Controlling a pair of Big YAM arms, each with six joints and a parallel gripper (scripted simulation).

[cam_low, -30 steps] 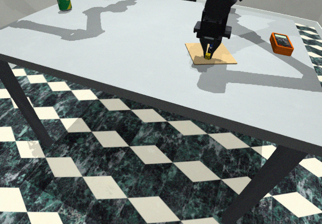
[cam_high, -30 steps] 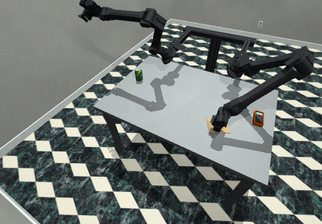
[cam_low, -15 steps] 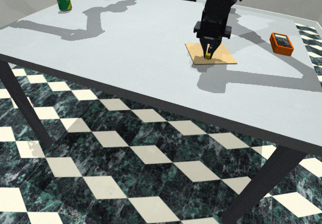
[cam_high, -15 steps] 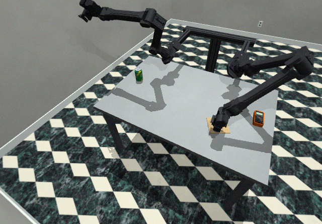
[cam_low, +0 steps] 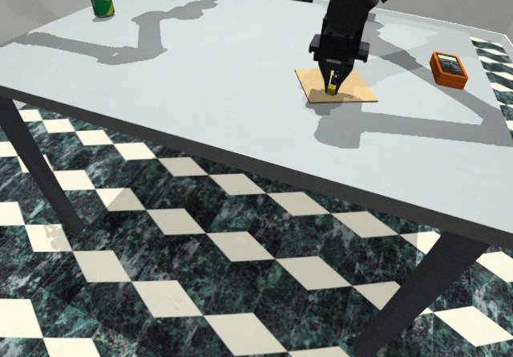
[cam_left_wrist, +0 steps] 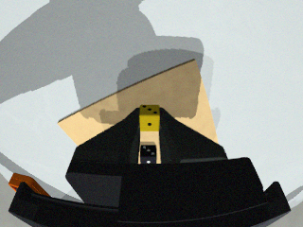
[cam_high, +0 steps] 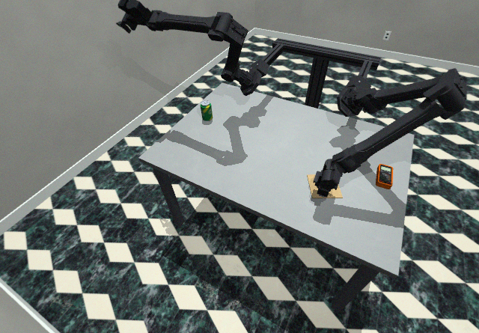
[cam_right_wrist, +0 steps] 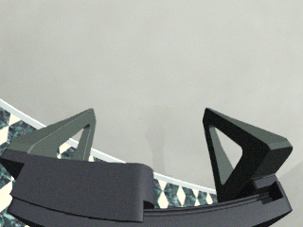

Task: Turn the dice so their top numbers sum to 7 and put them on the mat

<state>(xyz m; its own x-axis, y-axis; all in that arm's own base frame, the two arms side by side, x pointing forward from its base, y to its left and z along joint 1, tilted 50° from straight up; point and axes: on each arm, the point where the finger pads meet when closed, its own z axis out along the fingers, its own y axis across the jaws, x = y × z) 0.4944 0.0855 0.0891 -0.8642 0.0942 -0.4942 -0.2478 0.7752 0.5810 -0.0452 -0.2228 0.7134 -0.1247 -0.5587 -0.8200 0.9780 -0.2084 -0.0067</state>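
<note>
My left gripper is now right at the yellow die. Also, from my left hand: tan mat 5 cm behind, 1 cm below; then black die 5 cm behind; then blue die 10 cm behind, 1 cm to the left.
</note>
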